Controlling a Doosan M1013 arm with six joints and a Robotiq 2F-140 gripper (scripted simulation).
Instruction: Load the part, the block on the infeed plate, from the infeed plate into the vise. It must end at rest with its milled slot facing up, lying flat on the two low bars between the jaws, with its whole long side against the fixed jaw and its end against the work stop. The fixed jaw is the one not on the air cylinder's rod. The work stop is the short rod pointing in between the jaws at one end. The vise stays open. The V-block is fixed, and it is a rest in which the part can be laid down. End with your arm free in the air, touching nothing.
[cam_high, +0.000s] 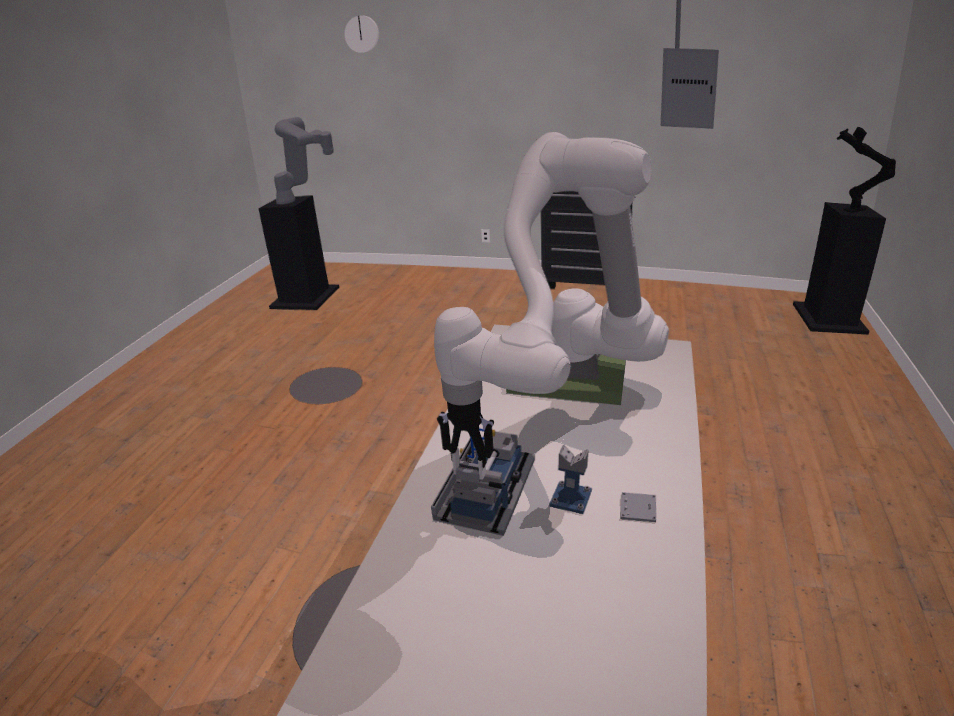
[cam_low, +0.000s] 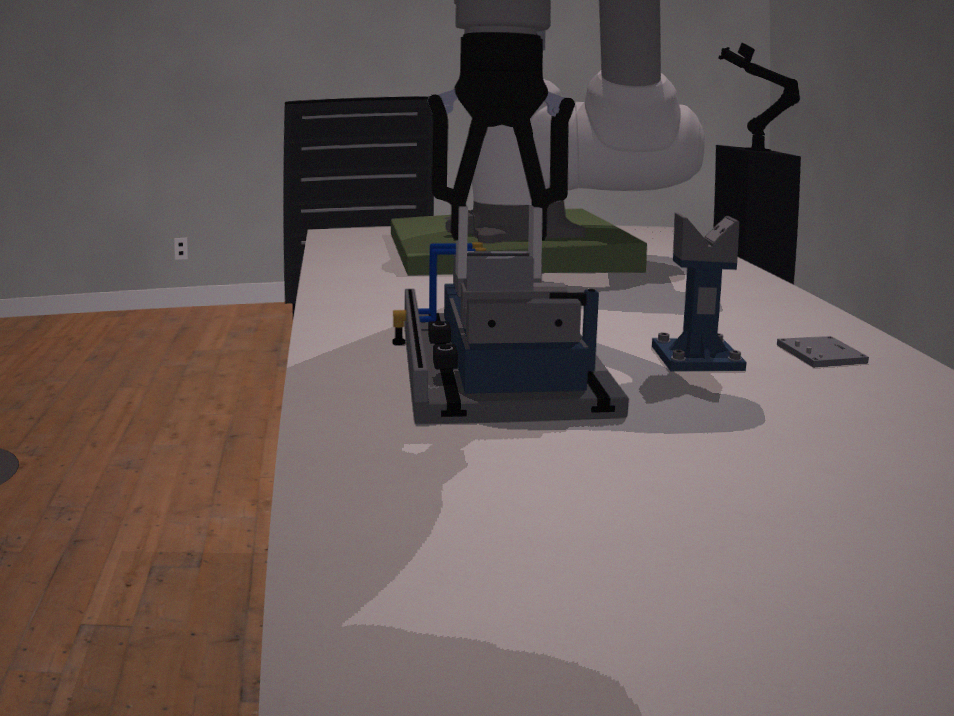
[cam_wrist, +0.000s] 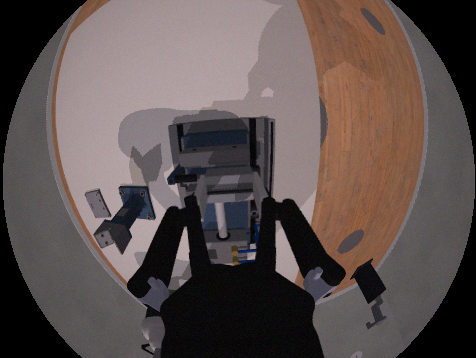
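Right now the vise is 10 cm below my hand, 7 cm behind it and 3 cm to the left of it. Also, from my hand: grey part: 2 cm below.
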